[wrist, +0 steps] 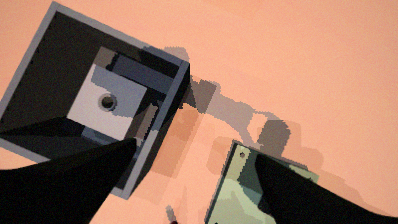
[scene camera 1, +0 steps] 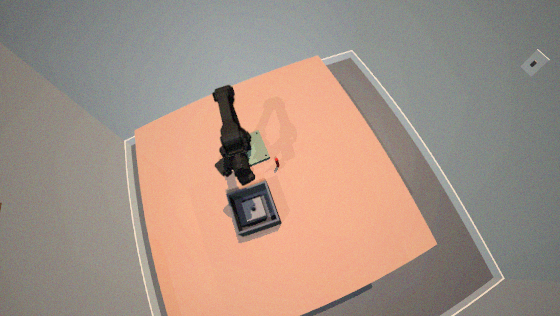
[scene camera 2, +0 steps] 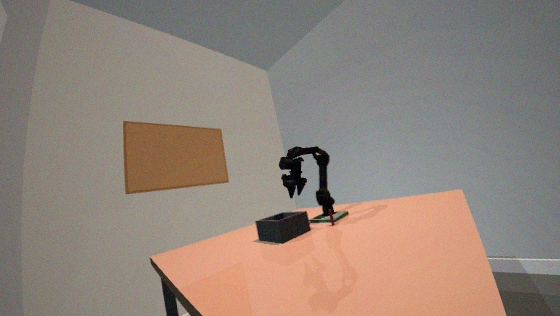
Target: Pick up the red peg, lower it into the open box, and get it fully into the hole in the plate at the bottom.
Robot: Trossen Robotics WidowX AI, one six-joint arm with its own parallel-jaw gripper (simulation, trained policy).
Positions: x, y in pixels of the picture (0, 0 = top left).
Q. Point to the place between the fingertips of my gripper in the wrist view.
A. At 196, 151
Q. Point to a grey plate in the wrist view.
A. At 111, 104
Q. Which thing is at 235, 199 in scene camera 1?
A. A dark box.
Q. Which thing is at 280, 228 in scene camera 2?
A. A dark box.
